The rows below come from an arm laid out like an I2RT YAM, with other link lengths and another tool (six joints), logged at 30 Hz.
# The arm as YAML. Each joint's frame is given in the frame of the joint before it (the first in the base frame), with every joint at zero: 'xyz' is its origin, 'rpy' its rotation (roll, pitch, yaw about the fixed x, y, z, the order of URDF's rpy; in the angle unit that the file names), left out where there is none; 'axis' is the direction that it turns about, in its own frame. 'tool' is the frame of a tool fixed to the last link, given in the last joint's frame.
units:
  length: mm
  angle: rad
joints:
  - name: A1
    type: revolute
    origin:
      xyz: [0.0, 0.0, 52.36]
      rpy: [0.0, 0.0, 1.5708]
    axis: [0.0, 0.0, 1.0]
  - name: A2
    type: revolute
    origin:
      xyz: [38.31, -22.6, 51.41]
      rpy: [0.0, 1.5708, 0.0]
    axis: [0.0, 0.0, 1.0]
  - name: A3
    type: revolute
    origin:
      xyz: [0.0, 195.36, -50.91]
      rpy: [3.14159, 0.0, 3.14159]
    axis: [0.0, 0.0, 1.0]
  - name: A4
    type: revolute
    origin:
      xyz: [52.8, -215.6, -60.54]
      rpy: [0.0, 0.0, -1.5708]
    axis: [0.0, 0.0, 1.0]
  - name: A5
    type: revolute
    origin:
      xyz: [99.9, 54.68, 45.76]
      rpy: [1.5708, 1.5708, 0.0]
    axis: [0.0, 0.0, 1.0]
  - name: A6
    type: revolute
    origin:
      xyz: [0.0, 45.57, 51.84]
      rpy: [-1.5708, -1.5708, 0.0]
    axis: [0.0, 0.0, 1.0]
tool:
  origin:
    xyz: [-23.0, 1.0, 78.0]
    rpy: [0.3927, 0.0, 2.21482]
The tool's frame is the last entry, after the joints.
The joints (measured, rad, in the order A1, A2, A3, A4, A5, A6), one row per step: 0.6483, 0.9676, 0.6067, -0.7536, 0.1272, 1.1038; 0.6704, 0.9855, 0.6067, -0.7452, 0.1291, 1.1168; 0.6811, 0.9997, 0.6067, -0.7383, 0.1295, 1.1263; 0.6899, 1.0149, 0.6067, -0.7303, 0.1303, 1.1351; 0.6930, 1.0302, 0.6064, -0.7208, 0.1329, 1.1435; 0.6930, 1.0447, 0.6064, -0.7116, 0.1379, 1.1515; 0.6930, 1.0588, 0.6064, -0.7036, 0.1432, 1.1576; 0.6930, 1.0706, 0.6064, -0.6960, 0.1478, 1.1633; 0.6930, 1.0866, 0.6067, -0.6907, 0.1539, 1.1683; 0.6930, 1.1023, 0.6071, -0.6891, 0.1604, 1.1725; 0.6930, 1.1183, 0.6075, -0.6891, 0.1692, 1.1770; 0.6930, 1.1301, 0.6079, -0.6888, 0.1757, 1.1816; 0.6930, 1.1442, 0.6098, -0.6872, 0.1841, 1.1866; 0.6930, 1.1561, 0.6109, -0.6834, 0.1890, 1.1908; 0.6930, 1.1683, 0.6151, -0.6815, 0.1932, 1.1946
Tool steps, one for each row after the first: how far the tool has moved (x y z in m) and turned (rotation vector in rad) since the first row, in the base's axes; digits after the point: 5 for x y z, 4 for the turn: -0.00223, 0.00456, -0.00305, -0.0017, 0.0086, 0.0097; -0.00326, 0.00686, -0.00549, -0.0026, 0.0156, 0.0117; -0.00395, 0.00881, -0.00803, -0.0041, 0.0222, 0.0122; -0.00367, 0.00951, -0.01049, -0.0064, 0.0268, 0.0067; -0.00280, 0.00935, -0.01264, -0.0099, 0.0292, -0.0027; -0.00207, 0.00904, -0.01481, -0.0150, 0.0318, -0.0104; -0.00134, 0.00886, -0.01655, -0.0186, 0.0332, -0.0174; -0.00106, 0.00809, -0.01930, -0.0275, 0.0382, -0.0245; -0.00130, 0.00683, -0.02228, -0.0392, 0.0454, -0.0309; -0.00170, 0.00509, -0.02537, -0.0536, 0.0526, -0.0385; -0.00196, 0.00382, -0.02758, -0.0636, 0.0576, -0.0452; -0.00177, 0.00263, -0.02963, -0.0744, 0.0612, -0.0529; -0.00148, 0.00206, -0.03139, -0.0807, 0.0639, -0.0586; -0.00093, 0.00184, -0.03250, -0.0862, 0.0664, -0.0636
